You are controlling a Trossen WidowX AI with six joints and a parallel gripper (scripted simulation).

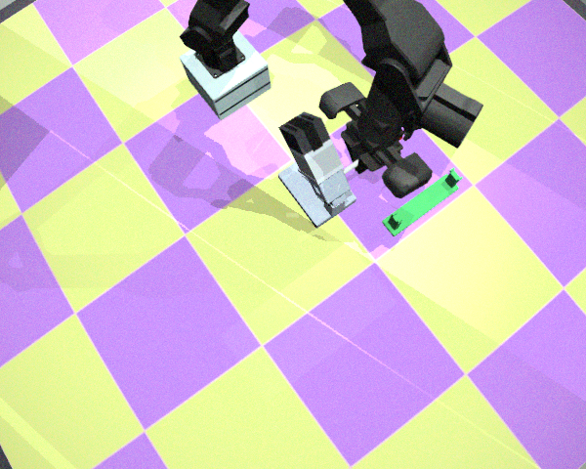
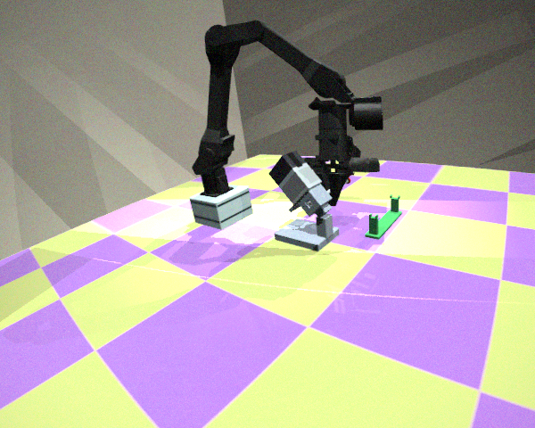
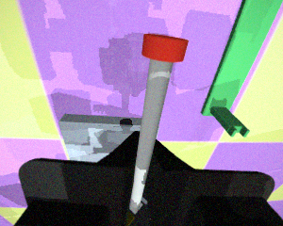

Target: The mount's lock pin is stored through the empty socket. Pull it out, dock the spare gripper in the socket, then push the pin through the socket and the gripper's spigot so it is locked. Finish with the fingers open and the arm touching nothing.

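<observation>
My gripper tip is now 1 cm past the grey mount and 6 cm to the left of it. Round my gripper tip: spare gripper 4 cm behind, 6 cm to the right, 6 cm above; green rack 9 cm ahead, 6 cm to the left, 3 cm below.
</observation>
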